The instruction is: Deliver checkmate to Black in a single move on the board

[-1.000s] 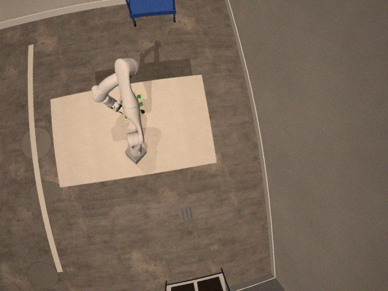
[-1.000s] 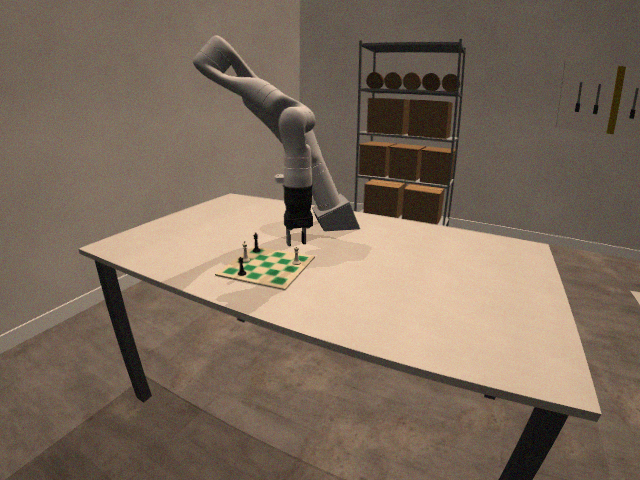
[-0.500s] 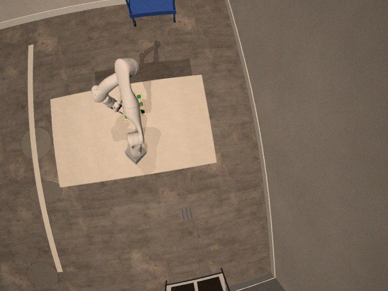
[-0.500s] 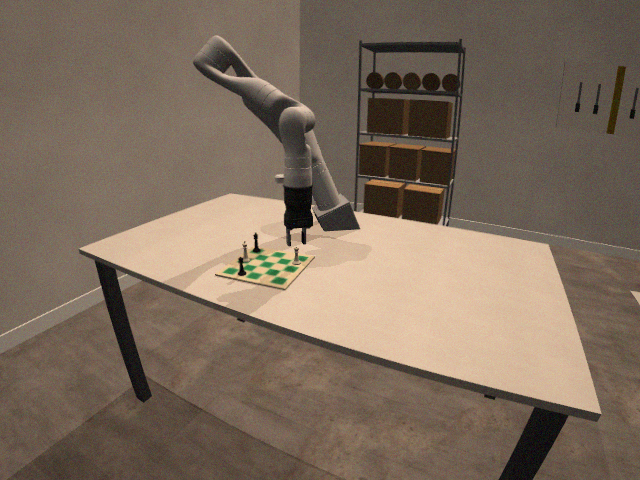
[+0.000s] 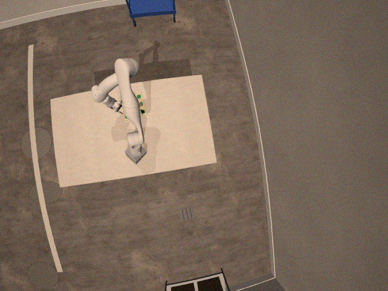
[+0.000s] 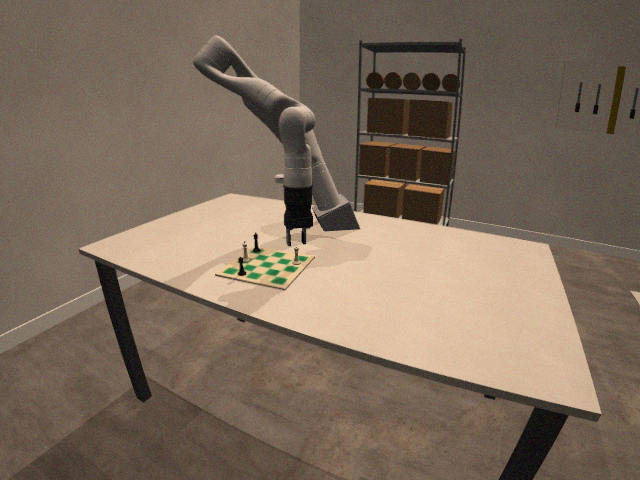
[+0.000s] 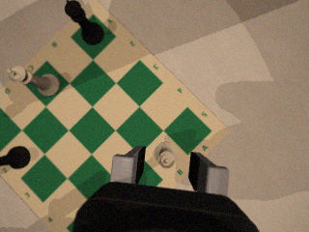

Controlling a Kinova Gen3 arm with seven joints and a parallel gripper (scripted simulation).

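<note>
Right now my hand is 15 cm to the left of the tall white piece, 5 cm above it and 4 cm short of it. Round my hand: tall black piece 16 cm to the right, 5 cm below, 4 cm behind; chessboard 8 cm to the right, 8 cm below, 4 cm ahead; short black piece 12 cm ahead, 11 cm to the right, 5 cm below.
</note>
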